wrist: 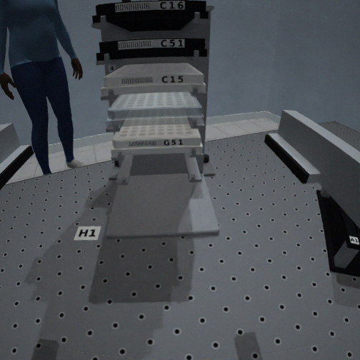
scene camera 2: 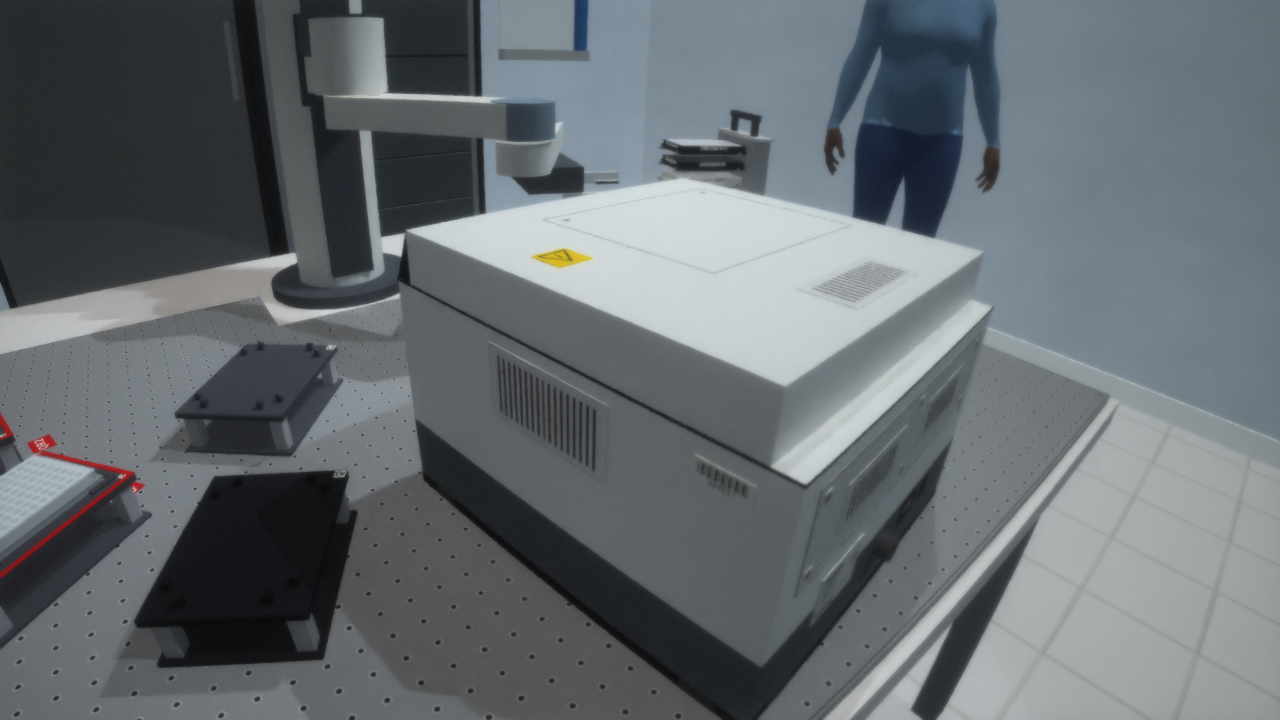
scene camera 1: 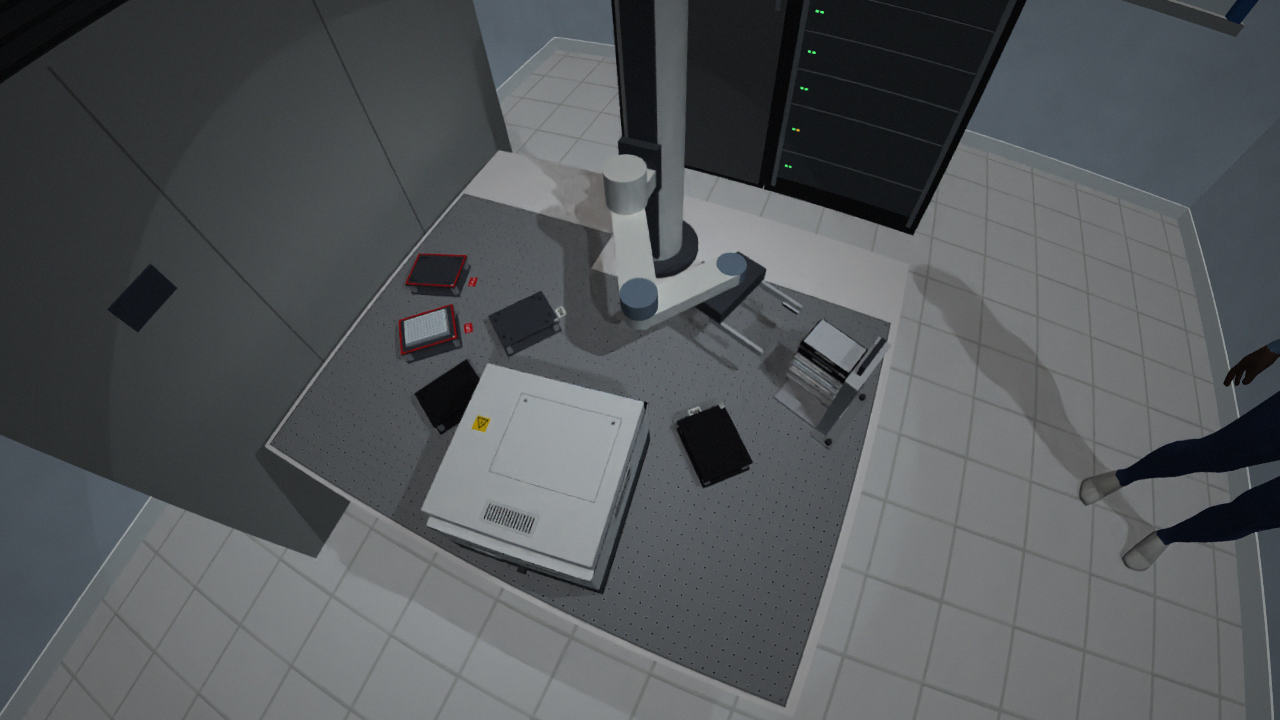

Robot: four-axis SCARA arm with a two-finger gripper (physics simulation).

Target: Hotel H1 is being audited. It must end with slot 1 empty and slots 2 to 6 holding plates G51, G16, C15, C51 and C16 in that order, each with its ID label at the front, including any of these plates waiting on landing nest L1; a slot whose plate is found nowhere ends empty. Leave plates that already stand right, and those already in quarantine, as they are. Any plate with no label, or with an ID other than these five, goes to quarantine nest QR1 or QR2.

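Places are measured from the arm's base along level axes (x ahead, y left, z up), in metres.
Where they show: gripper, fingertip midpoint: [scene camera 2: 633, 185] [scene camera 1: 781, 330]; arm's base, link origin: [scene camera 2: 344, 283] [scene camera 1: 657, 246].
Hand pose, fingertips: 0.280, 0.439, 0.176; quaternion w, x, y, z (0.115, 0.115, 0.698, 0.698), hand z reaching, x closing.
Things, the pixels of their top centre, and the offset from my fingertips, as dx, dy, dz. "*": a spot on its surface instead.
- red-rimmed quarantine nest, surface spot: [scene camera 1: 456, 315] * +0.184, -0.871, -0.158
- pale plate, top centre: [scene camera 2: 3, 502] [scene camera 1: 425, 325] +0.275, -0.895, -0.099
- large white instrument, top centre: [scene camera 2: 712, 235] [scene camera 1: 533, 455] +0.522, -0.356, +0.091
- grey nest, top centre: [scene camera 2: 259, 368] [scene camera 1: 522, 315] +0.142, -0.654, -0.103
Hotel H1 [scene camera 1: 844, 394] [scene camera 2: 756, 161] [wrist: 150, 212] stands at the bench's right. In the wrist view its bottom rails, slot 1, are empty. Above them are plate G51 [wrist: 157, 142], a clear plate [wrist: 155, 106] with no label visible on its front, plate C15 [wrist: 145, 80] beside the mark 4, black plate C51 [wrist: 192, 48] and black plate C16 [wrist: 192, 11]. My gripper [scene camera 1: 772, 322] [scene camera 2: 608, 178] [wrist: 145, 127] is open and empty, in front of H1 and apart from it. One red-rimmed quarantine nest [scene camera 1: 456, 315] holds a pale plate [scene camera 1: 426, 330] [scene camera 2: 40, 492]; the other [scene camera 1: 437, 269] holds none.
A large white instrument [scene camera 1: 546, 447] [scene camera 2: 626, 295] stands mid-bench. A grey nest [scene camera 1: 526, 322] [scene camera 2: 259, 385] and a black nest [scene camera 1: 447, 394] [scene camera 2: 250, 555] are left of it, without plates; their tags are unreadable. Another black nest [scene camera 1: 713, 443] [wrist: 327, 240] stands between instrument and H1. A person stands beyond the bench.
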